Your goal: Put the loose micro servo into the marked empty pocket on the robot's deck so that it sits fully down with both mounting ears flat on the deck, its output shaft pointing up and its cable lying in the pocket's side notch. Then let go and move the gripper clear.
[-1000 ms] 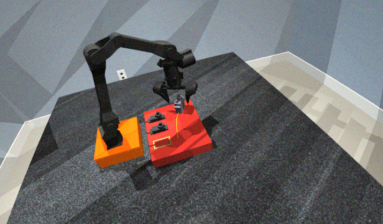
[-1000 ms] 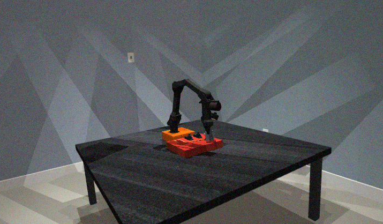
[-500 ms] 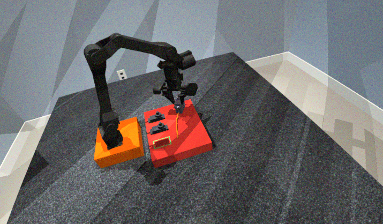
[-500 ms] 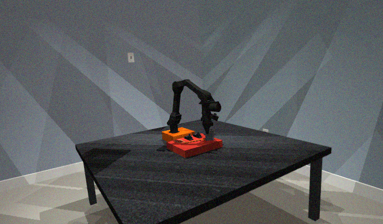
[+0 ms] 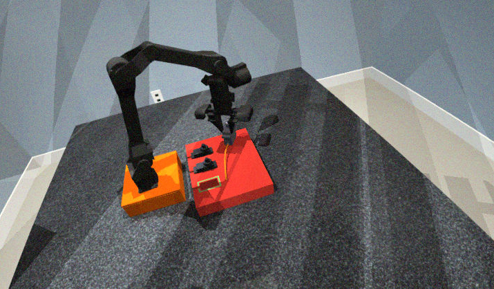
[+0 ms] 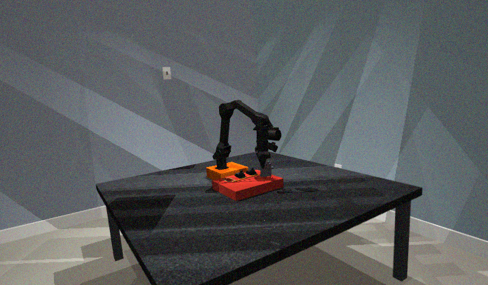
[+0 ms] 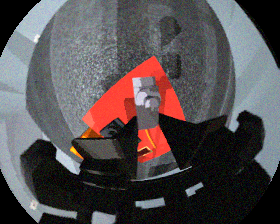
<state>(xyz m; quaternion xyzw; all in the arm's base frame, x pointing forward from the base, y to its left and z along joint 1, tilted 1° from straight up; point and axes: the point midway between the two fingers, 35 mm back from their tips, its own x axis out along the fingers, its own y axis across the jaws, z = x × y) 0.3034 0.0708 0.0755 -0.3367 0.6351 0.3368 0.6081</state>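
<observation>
My gripper tip is now 8 cm to the left of the red robot deck and 8 cm above it.
</observation>
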